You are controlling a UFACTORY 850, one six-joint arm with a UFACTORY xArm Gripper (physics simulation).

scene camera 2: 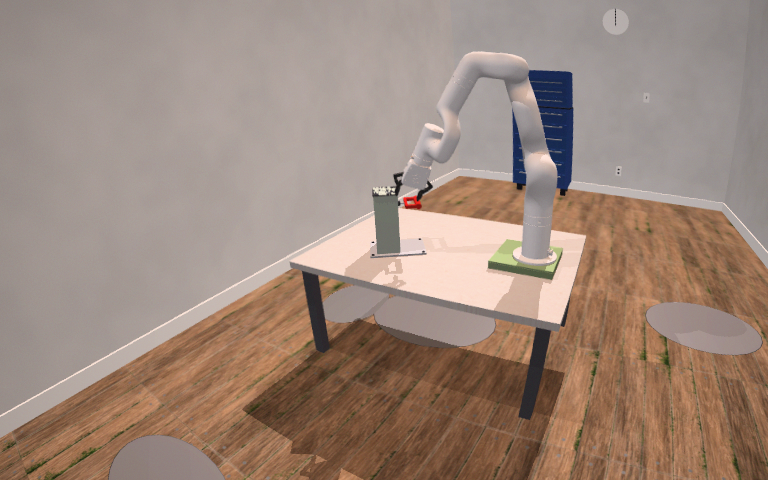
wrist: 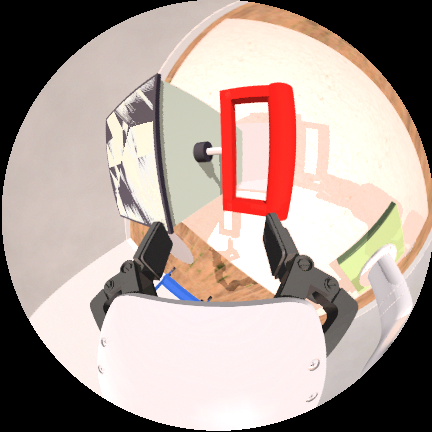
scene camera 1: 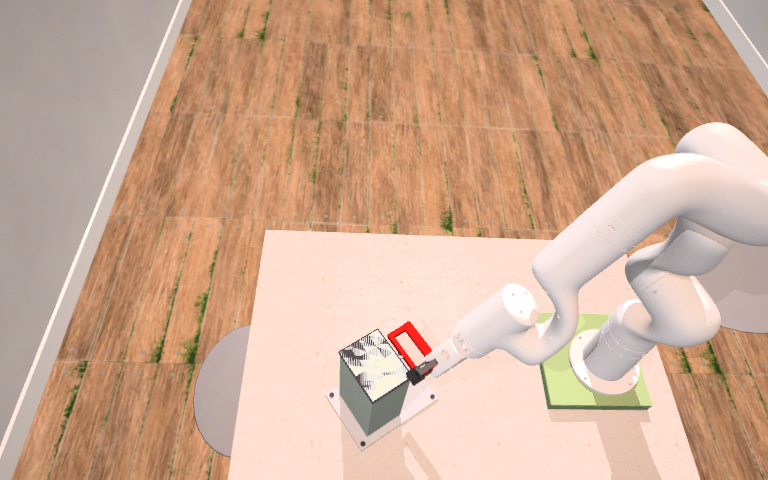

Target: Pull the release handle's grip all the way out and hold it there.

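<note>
The red release handle (scene camera 1: 419,339) (scene camera 2: 417,206) (wrist: 283,150) is a rectangular frame with a thick outer grip bar. A short white rod (wrist: 214,150) and a black collar (wrist: 202,151) join it to the side of the grey-green post (scene camera 1: 353,390) (scene camera 2: 387,226) (wrist: 187,120). My gripper (scene camera 1: 421,371) (scene camera 2: 408,195) (wrist: 213,229) is open and empty, at one end of the handle. In the wrist view, the right finger's tip overlaps the grip bar's lower end, and the left finger's tip is by the post's top edge. Whether either touches cannot be told.
The post stands on a pale base plate (scene camera 1: 421,396) (scene camera 2: 416,248) with dark bolts, on the table (scene camera 1: 317,271) (scene camera 2: 453,226). The arm's green base block (scene camera 1: 600,399) (scene camera 2: 501,261) is at the right. A blue cabinet (scene camera 2: 557,90) stands behind on the floor.
</note>
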